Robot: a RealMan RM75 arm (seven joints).
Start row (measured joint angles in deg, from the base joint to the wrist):
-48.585, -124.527, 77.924, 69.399, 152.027, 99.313, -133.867
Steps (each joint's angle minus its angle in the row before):
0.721, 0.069, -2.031, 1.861, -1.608, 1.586, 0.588
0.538, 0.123, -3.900, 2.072, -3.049, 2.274, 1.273
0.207, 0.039, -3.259, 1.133, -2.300, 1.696, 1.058
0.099, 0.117, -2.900, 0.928, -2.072, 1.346, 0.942
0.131, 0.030, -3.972, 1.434, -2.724, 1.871, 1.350
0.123, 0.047, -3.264, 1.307, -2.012, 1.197, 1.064
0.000, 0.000, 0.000, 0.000, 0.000, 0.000, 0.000
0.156, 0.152, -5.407, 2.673, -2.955, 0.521, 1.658
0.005, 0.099, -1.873, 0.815, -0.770, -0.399, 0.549
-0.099, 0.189, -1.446, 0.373, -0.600, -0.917, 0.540
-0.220, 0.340, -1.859, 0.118, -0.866, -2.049, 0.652
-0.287, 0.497, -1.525, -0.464, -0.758, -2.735, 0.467
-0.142, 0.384, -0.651, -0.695, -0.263, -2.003, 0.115
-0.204, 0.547, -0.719, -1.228, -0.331, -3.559, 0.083
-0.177, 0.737, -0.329, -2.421, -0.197, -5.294, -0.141
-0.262, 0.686, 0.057, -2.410, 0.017, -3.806, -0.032
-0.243, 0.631, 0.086, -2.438, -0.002, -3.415, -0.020
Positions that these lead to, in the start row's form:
-47.864, -124.458, 75.893, 71.260, 150.419, 100.899, -133.279
-47.326, -124.335, 71.993, 73.332, 147.370, 103.173, -132.006
-47.119, -124.296, 68.734, 74.465, 145.070, 104.869, -130.948
-47.020, -124.179, 65.834, 75.393, 142.998, 106.215, -130.006
-46.889, -124.149, 61.862, 76.827, 140.274, 108.086, -128.656
-46.766, -124.102, 58.598, 78.134, 138.262, 109.283, -127.592
-46.766, -124.102, 58.598, 78.134, 138.262, 109.283, -127.592
-46.610, -123.950, 53.191, 80.807, 135.307, 109.804, -125.934
-46.605, -123.851, 51.318, 81.622, 134.537, 109.405, -125.385
-46.704, -123.662, 49.872, 81.995, 133.937, 108.488, -124.845
-46.924, -123.322, 48.013, 82.113, 133.071, 106.439, -124.193
-47.211, -122.825, 46.488, 81.649, 132.313, 103.704, -123.726
-47.353, -122.441, 45.837, 80.954, 132.050, 101.701, -123.611
-47.557, -121.894, 45.118, 79.726, 131.719, 98.142, -123.528
-47.734, -121.157, 44.789, 77.305, 131.522, 92.848, -123.669
-47.996, -120.471, 44.846, 74.895, 131.539, 89.042, -123.701
-48.239, -119.840, 44.932, 72.457, 131.537, 85.627, -123.721

